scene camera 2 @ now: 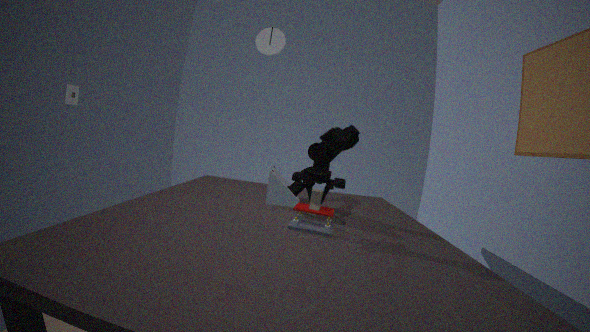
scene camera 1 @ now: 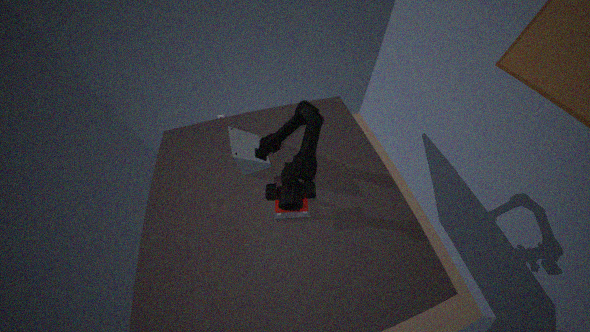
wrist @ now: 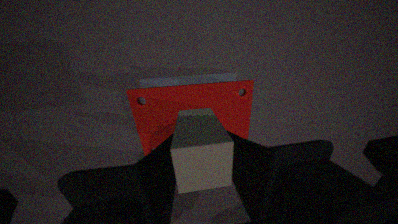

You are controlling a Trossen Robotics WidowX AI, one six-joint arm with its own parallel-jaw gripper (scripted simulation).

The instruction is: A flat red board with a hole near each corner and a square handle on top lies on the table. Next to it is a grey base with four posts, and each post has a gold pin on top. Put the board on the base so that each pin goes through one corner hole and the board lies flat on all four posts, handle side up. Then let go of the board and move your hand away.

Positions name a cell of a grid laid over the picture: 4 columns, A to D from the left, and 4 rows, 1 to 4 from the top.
Labels:
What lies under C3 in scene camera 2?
My gripper.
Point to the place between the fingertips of my gripper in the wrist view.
B3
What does my gripper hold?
A red board.

